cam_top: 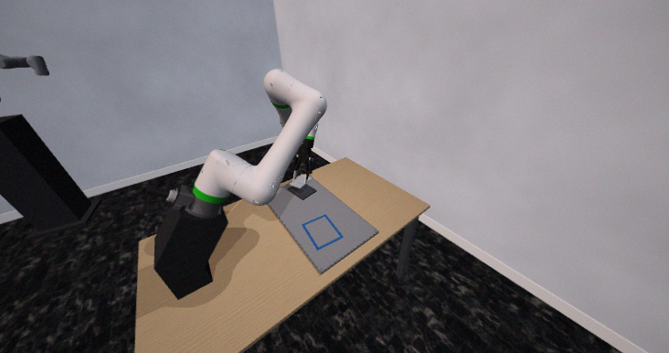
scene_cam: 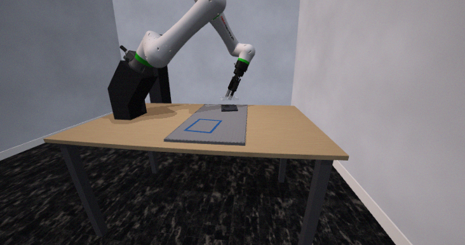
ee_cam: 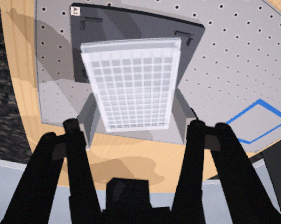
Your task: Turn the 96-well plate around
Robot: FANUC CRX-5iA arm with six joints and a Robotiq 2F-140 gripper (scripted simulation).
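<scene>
The white 96-well plate is 3 cm below my hand. From my hand the other things lie so: dark plate nest N1: 10 cm below; A1 label: 9 cm to the left, 9 cm below, 3 cm ahead.
</scene>
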